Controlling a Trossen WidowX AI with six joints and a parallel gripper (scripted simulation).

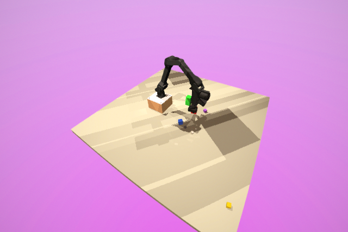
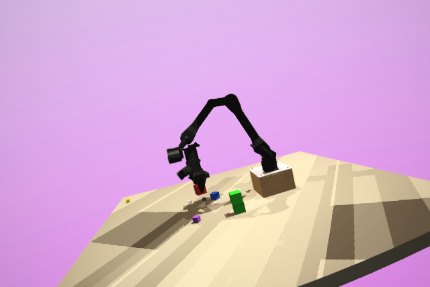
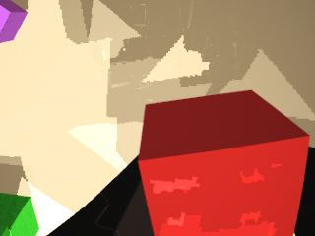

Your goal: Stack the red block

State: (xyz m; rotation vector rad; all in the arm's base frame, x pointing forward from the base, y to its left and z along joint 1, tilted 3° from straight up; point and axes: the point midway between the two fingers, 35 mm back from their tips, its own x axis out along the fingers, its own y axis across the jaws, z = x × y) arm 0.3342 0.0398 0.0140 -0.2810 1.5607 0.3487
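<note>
Now: gripper tip 5 cm past the blue block, 11 cm to the left of it and 7 cm above it. The rest, counted from my gripper tip: red block 1 cm above; then yellow block 51 cm ahead, 39 cm to the right, 7 cm below; then purple block 2 cm ahead, 13 cm to the left, 7 cm below.
</note>
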